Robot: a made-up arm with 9 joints. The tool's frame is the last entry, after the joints.
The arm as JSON. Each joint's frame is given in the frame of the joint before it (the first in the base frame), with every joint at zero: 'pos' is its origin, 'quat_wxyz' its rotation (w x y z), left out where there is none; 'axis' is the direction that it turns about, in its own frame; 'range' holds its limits. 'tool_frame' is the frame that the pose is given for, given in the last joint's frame.
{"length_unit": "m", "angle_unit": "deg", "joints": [
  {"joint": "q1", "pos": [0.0, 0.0, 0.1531], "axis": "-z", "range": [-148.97, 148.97]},
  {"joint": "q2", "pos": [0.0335, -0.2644, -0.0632], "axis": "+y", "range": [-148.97, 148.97]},
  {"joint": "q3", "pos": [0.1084, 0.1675, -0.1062], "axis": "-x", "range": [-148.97, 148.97]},
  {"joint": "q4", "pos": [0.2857, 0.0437, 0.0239], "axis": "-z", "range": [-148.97, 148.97]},
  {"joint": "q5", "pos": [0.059, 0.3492, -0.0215], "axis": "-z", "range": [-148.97, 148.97]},
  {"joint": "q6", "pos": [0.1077, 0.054, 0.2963], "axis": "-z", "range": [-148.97, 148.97]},
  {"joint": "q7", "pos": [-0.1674, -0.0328, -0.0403], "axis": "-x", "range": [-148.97, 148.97]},
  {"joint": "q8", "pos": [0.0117, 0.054, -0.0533], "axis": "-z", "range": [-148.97, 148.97]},
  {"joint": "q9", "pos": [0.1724, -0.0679, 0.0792], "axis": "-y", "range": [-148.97, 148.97]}
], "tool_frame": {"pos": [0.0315, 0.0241, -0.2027]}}
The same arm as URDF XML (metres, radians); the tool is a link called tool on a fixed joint. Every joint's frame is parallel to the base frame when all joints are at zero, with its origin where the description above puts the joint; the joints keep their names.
<robot name="arm">
  <link name="base_link"/>
  <link name="link1"/>
  <link name="link2"/>
  <link name="link3"/>
  <link name="link4"/>
  <link name="link5"/>
  <link name="link6"/>
  <link name="link7"/>
  <link name="link8"/>
  <link name="link9"/>
  <link name="tool"/>
  <joint name="q1" type="revolute">
    <parent link="base_link"/>
    <child link="link1"/>
    <origin xyz="0 0 0.1531" rpy="0 0 0"/>
    <axis xyz="0 0 -1"/>
    <limit lower="-2.6" upper="2.6"/>
  </joint>
  <joint name="q2" type="revolute">
    <parent link="link1"/>
    <child link="link2"/>
    <origin xyz="0.0335 -0.2644 -0.0632" rpy="0 0 0"/>
    <axis xyz="0 1 0"/>
    <limit lower="-2.6" upper="2.6"/>
  </joint>
  <joint name="q3" type="revolute">
    <parent link="link2"/>
    <child link="link3"/>
    <origin xyz="0.1084 0.1675 -0.1062" rpy="0 0 0"/>
    <axis xyz="-1 0 0"/>
    <limit lower="-2.6" upper="2.6"/>
  </joint>
  <joint name="q4" type="revolute">
    <parent link="link3"/>
    <child link="link4"/>
    <origin xyz="0.2857 0.0437 0.0239" rpy="0 0 0"/>
    <axis xyz="0 0 -1"/>
    <limit lower="-2.6" upper="2.6"/>
  </joint>
  <joint name="q5" type="revolute">
    <parent link="link4"/>
    <child link="link5"/>
    <origin xyz="0.059 0.3492 -0.0215" rpy="0 0 0"/>
    <axis xyz="0 0 -1"/>
    <limit lower="-2.6" upper="2.6"/>
  </joint>
  <joint name="q6" type="revolute">
    <parent link="link5"/>
    <child link="link6"/>
    <origin xyz="0.1077 0.054 0.2963" rpy="0 0 0"/>
    <axis xyz="0 0 -1"/>
    <limit lower="-2.6" upper="2.6"/>
  </joint>
  <joint name="q7" type="revolute">
    <parent link="link6"/>
    <child link="link7"/>
    <origin xyz="-0.1674 -0.0328 -0.0403" rpy="0 0 0"/>
    <axis xyz="-1 0 0"/>
    <limit lower="-2.6" upper="2.6"/>
  </joint>
  <joint name="q8" type="revolute">
    <parent link="link7"/>
    <child link="link8"/>
    <origin xyz="0.0117 0.054 -0.0533" rpy="0 0 0"/>
    <axis xyz="0 0 -1"/>
    <limit lower="-2.6" upper="2.6"/>
  </joint>
  <joint name="q9" type="revolute">
    <parent link="link8"/>
    <child link="link9"/>
    <origin xyz="0.1724 -0.0679 0.0792" rpy="0 0 0"/>
    <axis xyz="0 -1 0"/>
    <limit lower="-2.6" upper="2.6"/>
  </joint>
  <joint name="tool_joint" type="fixed">
    <parent link="link9"/>
    <child link="tool"/>
    <origin xyz="0.0315 0.0241 -0.2027" rpy="0 0 0"/>
  </joint>
</robot>

